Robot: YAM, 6 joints.
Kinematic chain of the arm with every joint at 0, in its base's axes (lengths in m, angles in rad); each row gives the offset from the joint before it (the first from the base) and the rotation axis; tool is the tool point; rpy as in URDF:
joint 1: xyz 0 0 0.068 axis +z
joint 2: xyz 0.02 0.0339 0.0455 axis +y
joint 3: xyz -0.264 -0.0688 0 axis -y
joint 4: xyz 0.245 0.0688 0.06 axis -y
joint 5: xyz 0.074 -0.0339 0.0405 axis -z
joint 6: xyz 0.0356 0 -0.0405 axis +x
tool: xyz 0 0 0 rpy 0 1.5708 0
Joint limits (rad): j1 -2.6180..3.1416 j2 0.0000..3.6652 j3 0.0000..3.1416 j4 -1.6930..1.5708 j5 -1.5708..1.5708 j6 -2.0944..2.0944
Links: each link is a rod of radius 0.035 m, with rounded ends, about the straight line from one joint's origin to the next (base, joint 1, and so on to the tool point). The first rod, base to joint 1, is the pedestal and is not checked.
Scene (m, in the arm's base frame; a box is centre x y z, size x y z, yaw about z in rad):
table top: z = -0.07
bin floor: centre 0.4 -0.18 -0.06 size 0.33 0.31 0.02 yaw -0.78
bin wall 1: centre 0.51 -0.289 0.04 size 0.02 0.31 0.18 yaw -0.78
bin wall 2: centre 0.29 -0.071 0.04 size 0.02 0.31 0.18 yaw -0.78
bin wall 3: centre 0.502 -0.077 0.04 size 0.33 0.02 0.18 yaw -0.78
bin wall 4: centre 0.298 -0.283 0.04 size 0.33 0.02 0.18 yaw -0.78
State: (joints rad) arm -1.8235 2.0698 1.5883 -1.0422 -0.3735 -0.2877
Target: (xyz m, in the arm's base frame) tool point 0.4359 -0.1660 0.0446
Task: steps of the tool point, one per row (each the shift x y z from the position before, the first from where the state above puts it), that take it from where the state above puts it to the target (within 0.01 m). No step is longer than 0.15 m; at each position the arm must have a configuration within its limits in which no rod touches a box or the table.
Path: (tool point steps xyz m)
1: 0.1134 -0.0246 0.0125
2: 0.1200 0.0101 0.0136
3: 0.1154 0.0462 0.0145
4: 0.0998 0.0804 0.0154
5: 0.0738 0.1089 0.0163
6: 0.0109 -0.0046 -0.1036
7: -0.0109 0.0046 -0.1021

